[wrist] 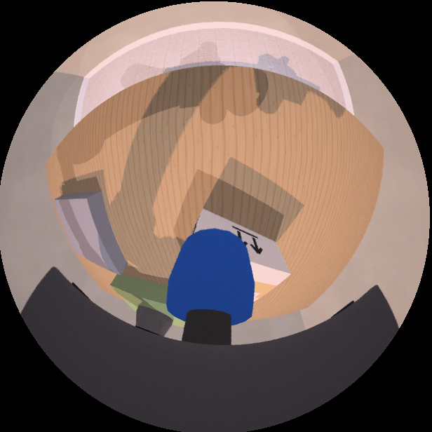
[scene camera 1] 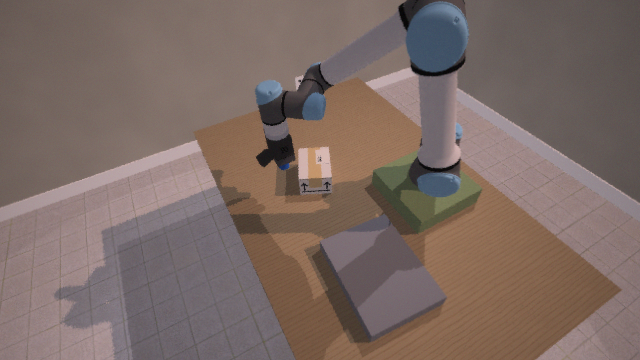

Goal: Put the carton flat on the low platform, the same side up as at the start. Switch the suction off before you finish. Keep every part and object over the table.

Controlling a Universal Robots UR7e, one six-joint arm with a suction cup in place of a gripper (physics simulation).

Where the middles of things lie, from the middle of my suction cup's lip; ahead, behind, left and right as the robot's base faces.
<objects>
My suction cup is now 13 cm past the carton [scene camera 1: 315,177], 11 cm above it and 2 cm to the left of it. Also, from my suction cup: low grey platform [scene camera 1: 387,286] 44 cm to the left, 13 cm below, 10 cm behind.
</objects>
